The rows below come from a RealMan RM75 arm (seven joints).
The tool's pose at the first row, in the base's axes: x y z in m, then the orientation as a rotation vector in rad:
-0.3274, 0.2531, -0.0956, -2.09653, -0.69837, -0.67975
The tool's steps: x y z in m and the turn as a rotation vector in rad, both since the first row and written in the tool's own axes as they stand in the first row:
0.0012, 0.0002, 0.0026, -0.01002, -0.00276, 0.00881
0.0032, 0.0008, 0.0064, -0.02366, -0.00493, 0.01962
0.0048, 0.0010, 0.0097, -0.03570, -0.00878, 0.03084
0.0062, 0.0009, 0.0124, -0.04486, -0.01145, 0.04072
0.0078, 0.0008, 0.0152, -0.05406, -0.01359, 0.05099
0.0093, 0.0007, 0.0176, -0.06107, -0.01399, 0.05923
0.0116, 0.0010, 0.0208, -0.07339, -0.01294, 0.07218
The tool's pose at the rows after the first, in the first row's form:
-0.3258, 0.2554, -0.0963, -2.10889, -0.68819, -0.67691
-0.3232, 0.2587, -0.0973, -2.12465, -0.67467, -0.67525
-0.3212, 0.2617, -0.0981, -2.13977, -0.66187, -0.67086
-0.3197, 0.2643, -0.0985, -2.15138, -0.65045, -0.66698
-0.3180, 0.2670, -0.0989, -2.16280, -0.63824, -0.66341
-0.3165, 0.2694, -0.0991, -2.17095, -0.62776, -0.66169
-0.3139, 0.2724, -0.0994, -2.18407, -0.61000, -0.66126

